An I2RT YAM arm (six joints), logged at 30 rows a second.
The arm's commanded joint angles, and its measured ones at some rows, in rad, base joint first. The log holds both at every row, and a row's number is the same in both.
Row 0, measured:
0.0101 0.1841 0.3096 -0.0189 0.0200 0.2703
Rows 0 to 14, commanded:
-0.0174 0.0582 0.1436 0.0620 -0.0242 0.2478
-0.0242 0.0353 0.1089 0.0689 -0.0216 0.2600
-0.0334 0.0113 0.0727 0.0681 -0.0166 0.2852
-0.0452 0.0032 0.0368 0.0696 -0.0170 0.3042
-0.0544 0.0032 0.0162 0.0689 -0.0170 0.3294
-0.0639 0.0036 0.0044 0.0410 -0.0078 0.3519
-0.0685 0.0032 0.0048 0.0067 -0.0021 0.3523
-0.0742 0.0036 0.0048 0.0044 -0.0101 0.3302
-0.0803 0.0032 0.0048 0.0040 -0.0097 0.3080
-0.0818 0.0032 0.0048 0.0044 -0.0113 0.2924
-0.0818 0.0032 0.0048 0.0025 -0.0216 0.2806
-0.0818 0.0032 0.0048 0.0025 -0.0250 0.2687
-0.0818 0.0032 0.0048 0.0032 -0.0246 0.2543
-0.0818 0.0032 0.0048 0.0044 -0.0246 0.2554
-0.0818 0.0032 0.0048 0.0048 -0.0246 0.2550
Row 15, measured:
-0.0769 0.0208 0.0059 0.0002 -0.0048 0.2848
